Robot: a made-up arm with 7 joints.
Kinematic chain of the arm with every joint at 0, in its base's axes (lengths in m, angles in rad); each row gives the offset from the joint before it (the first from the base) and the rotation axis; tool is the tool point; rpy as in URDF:
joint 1: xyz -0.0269 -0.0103 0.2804 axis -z
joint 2: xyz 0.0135 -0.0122 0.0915 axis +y
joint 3: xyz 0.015 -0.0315 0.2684 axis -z
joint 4: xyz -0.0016 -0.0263 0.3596 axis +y
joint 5: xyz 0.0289 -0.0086 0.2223 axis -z
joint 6: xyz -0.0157 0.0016 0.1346 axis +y
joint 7: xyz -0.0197 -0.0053 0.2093 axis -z
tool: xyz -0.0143 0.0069 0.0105 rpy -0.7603 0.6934 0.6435
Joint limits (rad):
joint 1: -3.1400..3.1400
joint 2: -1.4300..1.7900
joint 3: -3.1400..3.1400
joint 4: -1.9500..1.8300
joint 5: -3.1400..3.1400
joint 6: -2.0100..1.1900
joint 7: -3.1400..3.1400
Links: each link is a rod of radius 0.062 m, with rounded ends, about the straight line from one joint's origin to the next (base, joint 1, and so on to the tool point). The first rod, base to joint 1, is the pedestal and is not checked.
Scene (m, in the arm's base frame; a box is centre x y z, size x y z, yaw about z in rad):
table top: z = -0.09
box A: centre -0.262 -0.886 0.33 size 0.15 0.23 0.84 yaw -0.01
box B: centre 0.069 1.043 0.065 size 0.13 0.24 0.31 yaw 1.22
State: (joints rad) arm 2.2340 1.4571 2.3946 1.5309 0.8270 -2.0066 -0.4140
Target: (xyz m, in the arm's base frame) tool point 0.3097 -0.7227 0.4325
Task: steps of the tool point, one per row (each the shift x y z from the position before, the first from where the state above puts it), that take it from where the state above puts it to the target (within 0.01 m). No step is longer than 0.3 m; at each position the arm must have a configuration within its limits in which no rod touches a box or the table.
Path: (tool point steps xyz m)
1: 0.1173 -0.0867 0.2354
2: 0.1521 0.0238 0.2228
3: 0.1264 0.1412 0.1719
4: 0.0445 0.2219 0.0862
5: -0.0633 0.2323 -0.0202
6: 0.1060 -0.2567 0.0206
7: 0.1276 -0.2327 -0.0637
8: 0.1330 -0.1832 -0.1360
9: 0.1207 -0.1183 -0.1874
10: 0.0937 -0.0497 -0.2137
11: 0.0569 0.0125 -0.2153

